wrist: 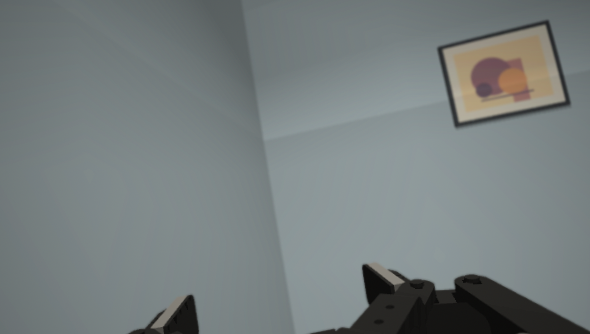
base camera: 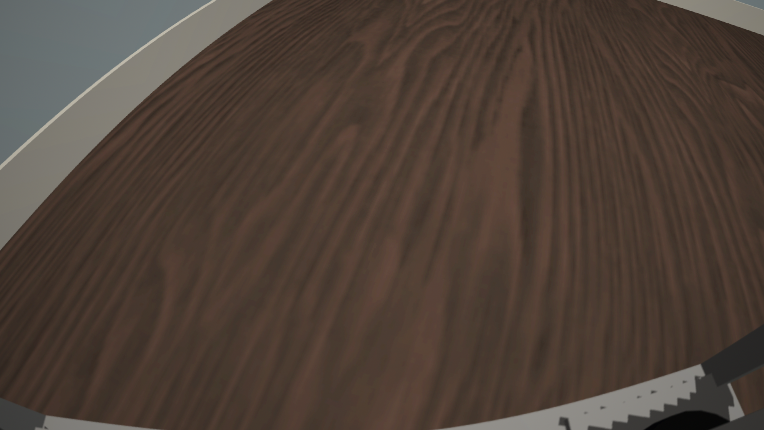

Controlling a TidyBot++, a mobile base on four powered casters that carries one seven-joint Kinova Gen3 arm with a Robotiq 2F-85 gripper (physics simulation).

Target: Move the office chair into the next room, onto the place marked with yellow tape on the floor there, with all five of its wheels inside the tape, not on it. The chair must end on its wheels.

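Frame: origin at the arm's base, x right, y ahead, z up, level; centimetres.
Seen in the pictures: gripper, fingertip midpoint: (wrist: 282,299).
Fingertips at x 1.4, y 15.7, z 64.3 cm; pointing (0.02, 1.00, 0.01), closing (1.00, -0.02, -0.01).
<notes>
A point is followed by its place in that frame.
My gripper (wrist: 282,299) {z 64.3, x 1.4, y 15.7 cm} is open, with its two dark fingers wide apart at the bottom of the wrist view. Bare wall shows between and beyond the fingers, and nothing is held. The office chair does not show in the base camera view or in the wrist view. The yellow tape does not show in either view.
Dark wood floor (base camera: 374,213) {z -39.6, x 1.4, y 40.7 cm} fills most of the base camera view. A pale baseboard (base camera: 106,96) {z -33.7, x -43.1, y 66.4 cm} runs along the wall at the upper left, and another pale strip shows at the upper right. Two blue-grey walls meet at a corner in the wrist view. A framed picture (wrist: 540,75) {z 104.8, x 145.7, y 123.8 cm} hangs at the upper right.
</notes>
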